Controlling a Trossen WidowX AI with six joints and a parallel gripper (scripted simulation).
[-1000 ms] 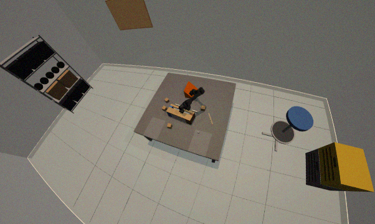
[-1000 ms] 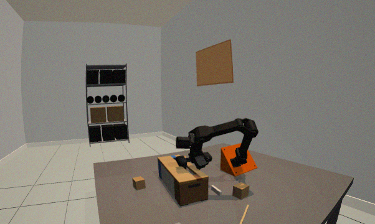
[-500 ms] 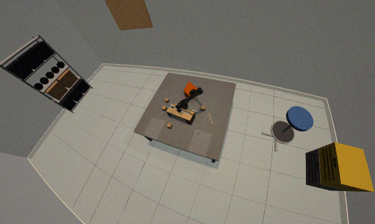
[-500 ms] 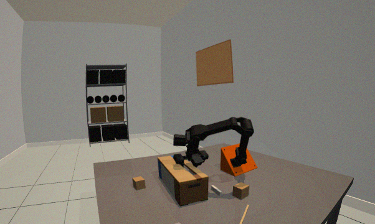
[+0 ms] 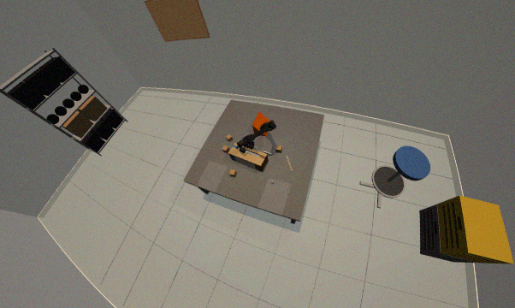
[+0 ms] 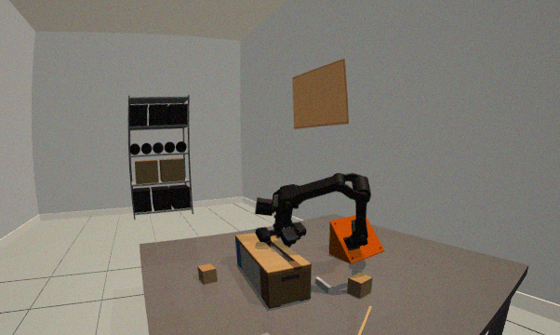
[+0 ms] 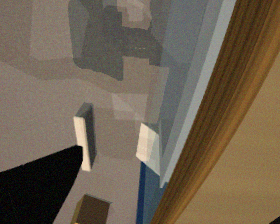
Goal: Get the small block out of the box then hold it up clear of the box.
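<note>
Right now my gripper tip is 50 mm short of the tan block and 20 mm to the left of it. From my gripper tip the other things lie so: box (80 mm to the left, 40 mm ahead, 30 mm below); then wooden stick (480 mm to the left, 80 mm below, 20 mm behind).
</note>
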